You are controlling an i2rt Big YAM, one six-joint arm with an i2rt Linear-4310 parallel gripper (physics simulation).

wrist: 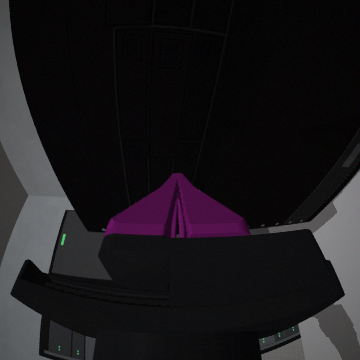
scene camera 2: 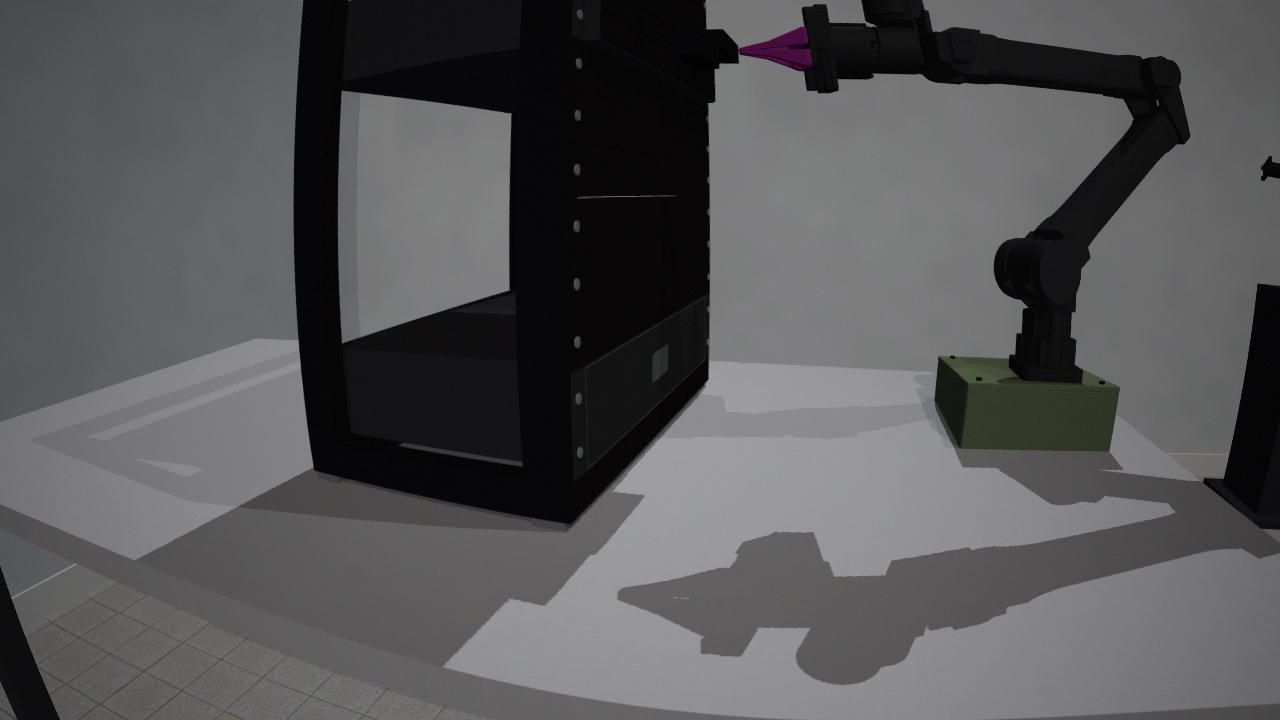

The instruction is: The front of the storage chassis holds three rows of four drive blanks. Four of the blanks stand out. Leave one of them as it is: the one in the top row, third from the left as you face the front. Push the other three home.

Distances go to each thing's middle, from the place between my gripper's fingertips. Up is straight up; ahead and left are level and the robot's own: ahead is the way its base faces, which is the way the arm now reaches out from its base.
Labels:
Right now my hand is 21 cm short of the black rack (scene camera 2: 603,337), 14 cm above it and 2 cm to the right of it.

